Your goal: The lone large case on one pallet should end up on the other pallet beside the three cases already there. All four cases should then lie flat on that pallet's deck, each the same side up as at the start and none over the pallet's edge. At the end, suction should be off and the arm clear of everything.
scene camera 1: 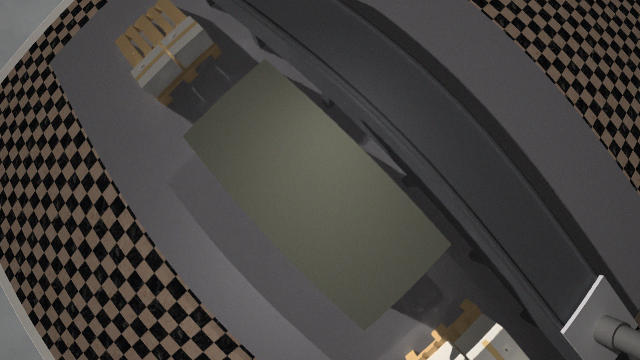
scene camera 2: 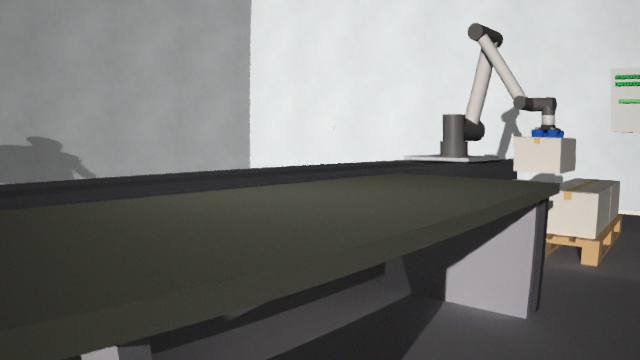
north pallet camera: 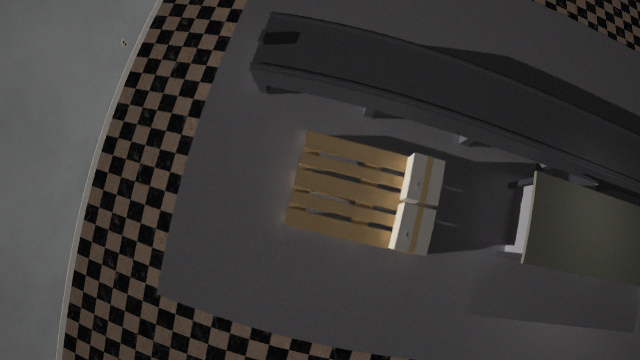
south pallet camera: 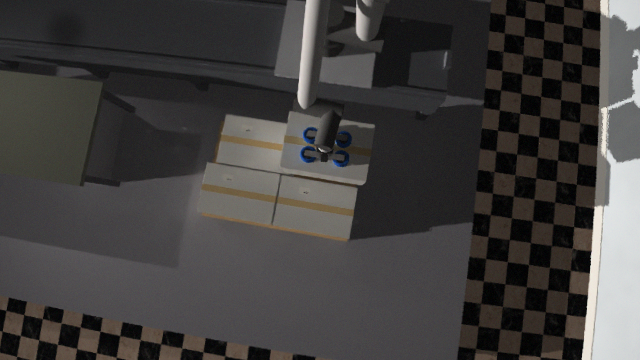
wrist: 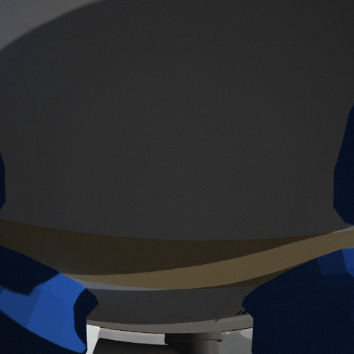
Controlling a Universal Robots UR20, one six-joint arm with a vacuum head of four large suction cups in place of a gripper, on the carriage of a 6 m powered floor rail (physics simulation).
Labels:
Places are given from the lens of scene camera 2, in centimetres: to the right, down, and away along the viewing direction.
pallet (scene camera 2: 593,250): 157, 40, 217

